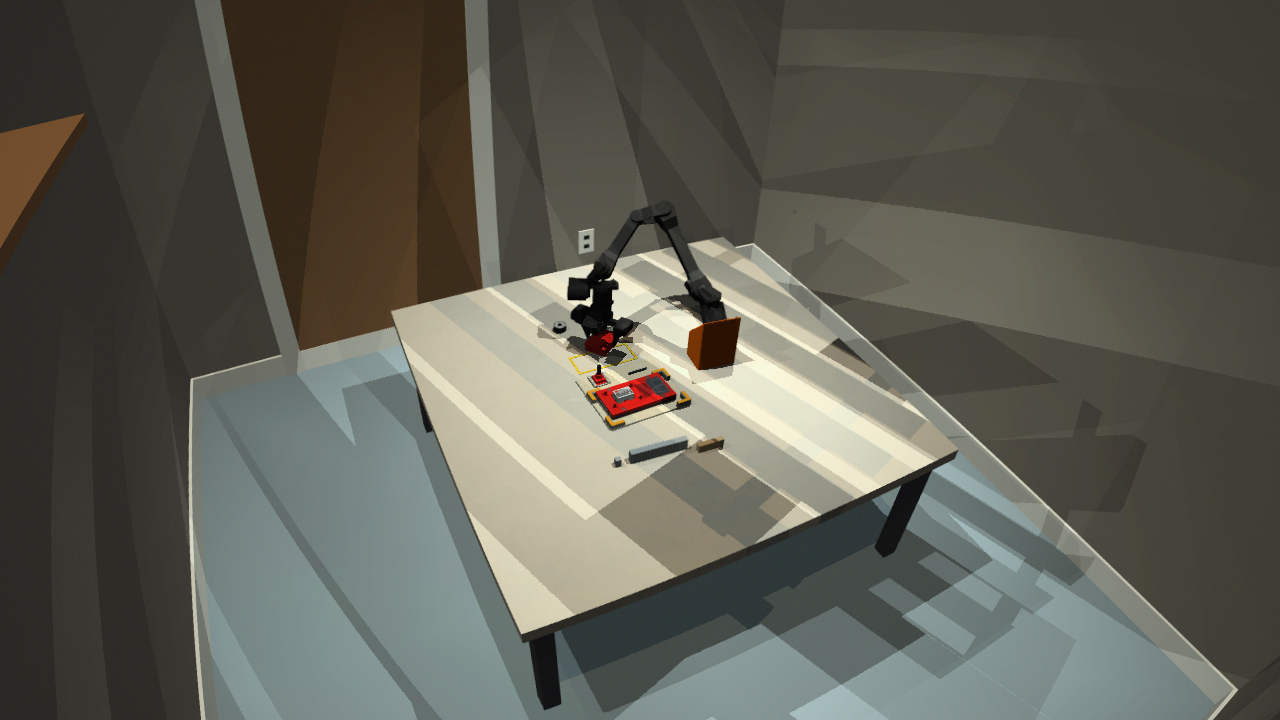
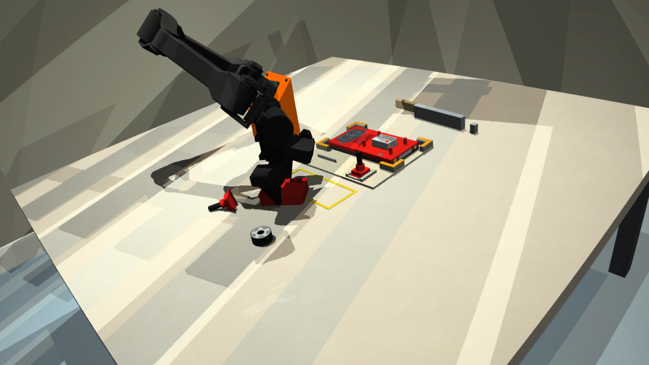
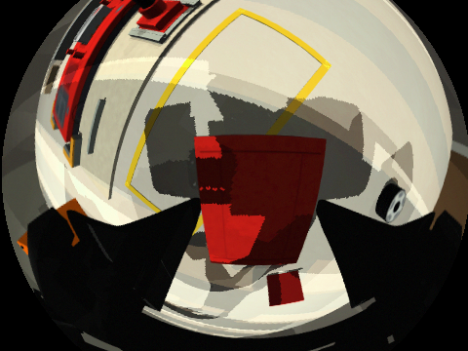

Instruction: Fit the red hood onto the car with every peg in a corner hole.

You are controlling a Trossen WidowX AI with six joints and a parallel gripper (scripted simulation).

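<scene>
My gripper tip is 10 mm below the red hood. From my gripper tip the other things lie so: black wheel: 120 mm to the right, 90 mm ahead.
</scene>
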